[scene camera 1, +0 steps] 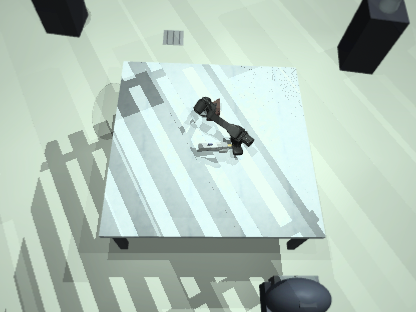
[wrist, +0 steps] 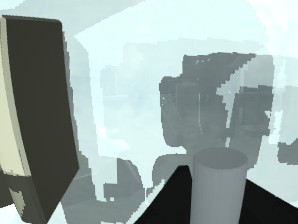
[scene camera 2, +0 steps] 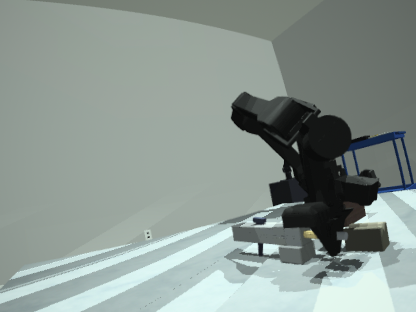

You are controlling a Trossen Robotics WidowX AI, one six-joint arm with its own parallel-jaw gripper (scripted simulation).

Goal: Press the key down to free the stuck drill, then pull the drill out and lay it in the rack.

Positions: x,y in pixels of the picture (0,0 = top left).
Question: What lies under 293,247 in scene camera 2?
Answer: A grey block.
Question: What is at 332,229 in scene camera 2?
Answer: My gripper.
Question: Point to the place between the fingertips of my gripper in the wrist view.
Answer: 199,174
